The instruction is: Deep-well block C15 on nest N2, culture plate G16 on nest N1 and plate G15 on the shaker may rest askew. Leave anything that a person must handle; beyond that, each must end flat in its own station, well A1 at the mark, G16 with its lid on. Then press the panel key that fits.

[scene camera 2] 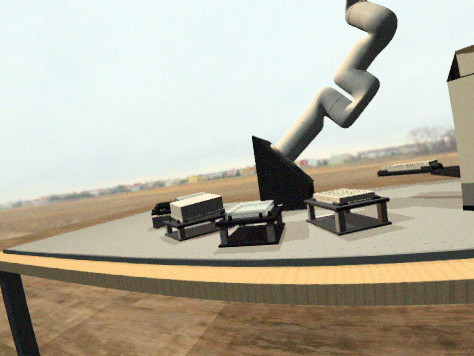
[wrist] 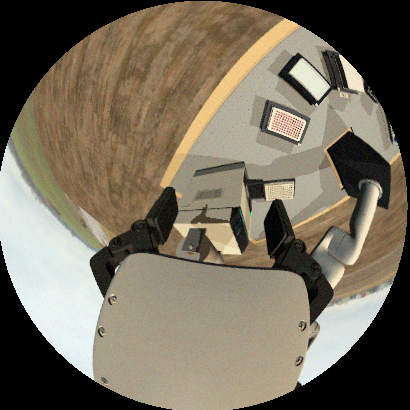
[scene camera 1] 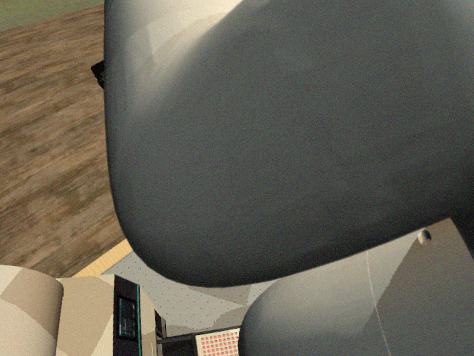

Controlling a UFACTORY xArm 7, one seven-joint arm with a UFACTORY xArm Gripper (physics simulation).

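A tall white block (scene camera 2: 197,207) (wrist: 351,74), apparently C15, sits on a low black nest. A plate with a clear-looking lid (scene camera 2: 250,209) (wrist: 309,77), apparently G16, sits on the nest beside it. A plate with red wells (scene camera 1: 220,343) (scene camera 2: 344,195) (wrist: 286,124) sits on another black stand. Fine tilt of these cannot be told. The shaker and G15 cannot be singled out surely. A dark panel (scene camera 1: 126,317) (wrist: 240,229) shows on the large beige instrument. My gripper (wrist: 222,204) is open and empty, high above the table; scene camera 2 does not show its fingers.
The beige instrument (scene camera 2: 462,125) (wrist: 220,185) stands at one table end, with a pale plate (scene camera 2: 407,167) (wrist: 280,190) on its extended tray. The black arm base (scene camera 2: 280,175) (wrist: 362,160) stands behind the nests. The arm (scene camera 1: 280,150) hides most of scene camera 1.
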